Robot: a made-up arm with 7 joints. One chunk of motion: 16 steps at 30 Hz.
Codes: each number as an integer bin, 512 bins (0 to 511) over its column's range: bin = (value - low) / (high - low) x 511, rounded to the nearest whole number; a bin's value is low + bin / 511 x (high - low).
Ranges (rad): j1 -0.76..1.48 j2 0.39..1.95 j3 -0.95..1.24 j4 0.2..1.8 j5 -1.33..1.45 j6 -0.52..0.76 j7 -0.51..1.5
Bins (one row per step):
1: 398 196 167 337 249 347 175
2: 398 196 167 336 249 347 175
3: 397 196 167 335 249 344 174
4: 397 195 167 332 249 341 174
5: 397 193 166 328 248 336 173
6: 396 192 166 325 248 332 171
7: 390 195 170 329 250 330 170
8: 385 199 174 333 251 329 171
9: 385 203 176 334 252 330 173
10: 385 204 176 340 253 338 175
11: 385 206 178 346 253 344 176
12: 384 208 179 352 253 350 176
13: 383 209 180 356 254 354 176
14: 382 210 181 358 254 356 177
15: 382 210 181 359 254 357 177
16: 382 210 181 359 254 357 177
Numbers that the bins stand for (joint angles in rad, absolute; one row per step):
1: 0.9847 0.9884 -0.2343 1.2552 0.0246 0.3492 0.1784
2: 0.9847 0.9884 -0.2343 1.2521 0.0246 0.3492 0.1784
3: 0.9803 0.9884 -0.2343 1.2489 0.0246 0.3417 0.1744
4: 0.9803 0.9853 -0.2343 1.2395 0.0246 0.3342 0.1744
5: 0.9803 0.9792 -0.2386 1.2270 0.0192 0.3216 0.1705
6: 0.9759 0.9761 -0.2386 1.2176 0.0192 0.3116 0.1626
7: 0.9496 0.9853 -0.2214 1.2301 0.0301 0.3066 0.1587
8: 0.9277 0.9975 -0.2043 1.2427 0.0355 0.3041 0.1626
9: 0.9277 1.0097 -0.1957 1.2458 0.0410 0.3066 0.1705
10: 0.9277 1.0128 -0.1957 1.2646 0.0464 0.3267 0.1784
11: 0.9277 1.0189 -0.1871 1.2834 0.0464 0.3417 0.1823
12: 0.9233 1.0250 -0.1829 1.3022 0.0464 0.3567 0.1823
13: 0.9189 1.0280 -0.1786 1.3147 0.0518 0.3667 0.1823
14: 0.9145 1.0311 -0.1743 1.3209 0.0518 0.3717 0.1862
15: 0.9145 1.0311 -0.1743 1.3241 0.0518 0.3742 0.1862
16: 0.9145 1.0311 -0.1743 1.3241 0.0518 0.3742 0.1862

